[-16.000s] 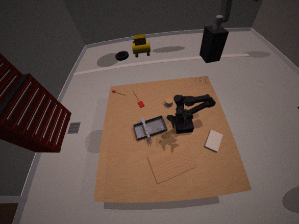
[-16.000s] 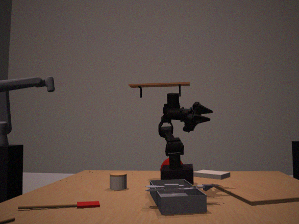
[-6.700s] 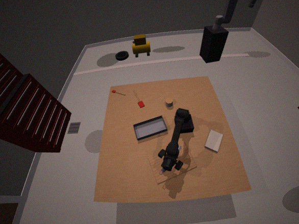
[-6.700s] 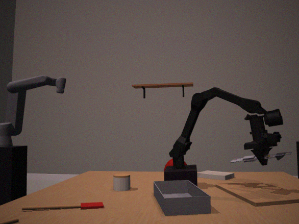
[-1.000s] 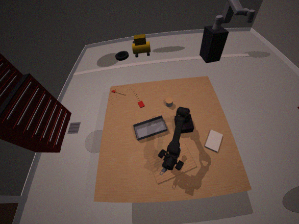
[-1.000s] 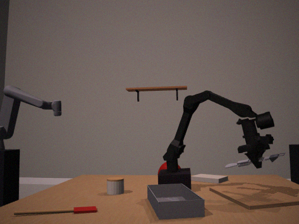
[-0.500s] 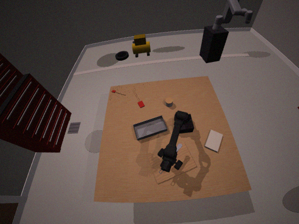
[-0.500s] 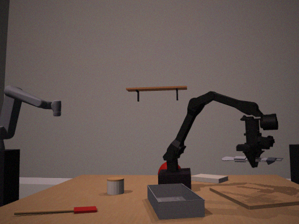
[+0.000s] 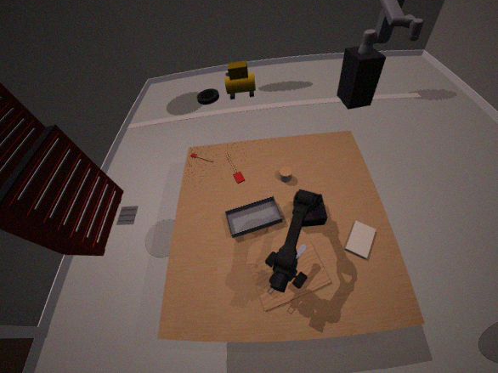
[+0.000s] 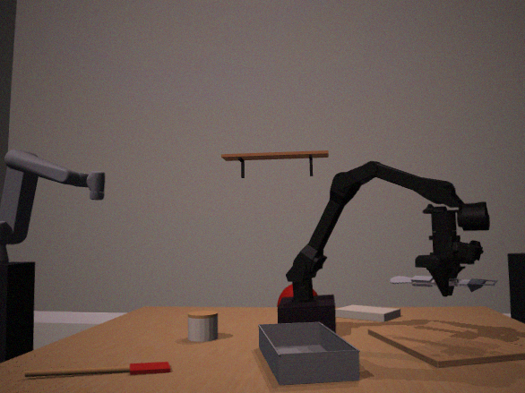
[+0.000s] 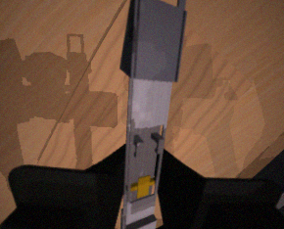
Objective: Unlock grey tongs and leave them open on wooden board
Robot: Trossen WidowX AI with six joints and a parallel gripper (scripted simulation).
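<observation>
The wooden board lies 110 mm below my gripper tip, 20 mm behind it and 10 mm to the right of it. From my gripper tip the other things lie so: grey roasting tin 370 mm to the right, 90 mm below, 90 mm ahead; white flat block 450 mm behind, 110 mm below, 90 mm to the right; yellow lock piece 30 mm above, 10 mm to the right, 10 mm behind.
</observation>
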